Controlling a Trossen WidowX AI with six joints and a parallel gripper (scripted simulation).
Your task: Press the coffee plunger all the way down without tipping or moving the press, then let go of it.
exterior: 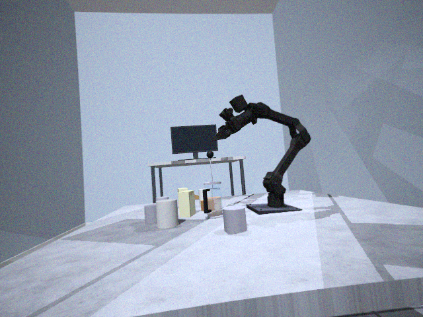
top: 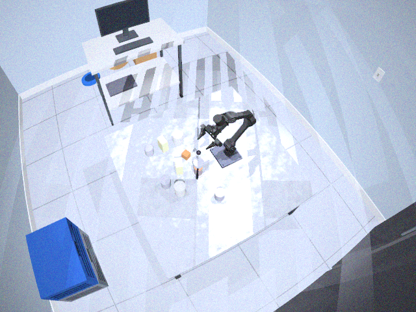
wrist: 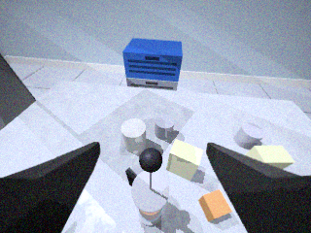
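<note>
The coffee press lies 200 mm below my gripper tip, 30 mm ahead of it and 20 mm to the left of it. Also, from my gripper tip: orange cube 310 mm below, 160 mm to the right, 30 mm ahead.
</note>
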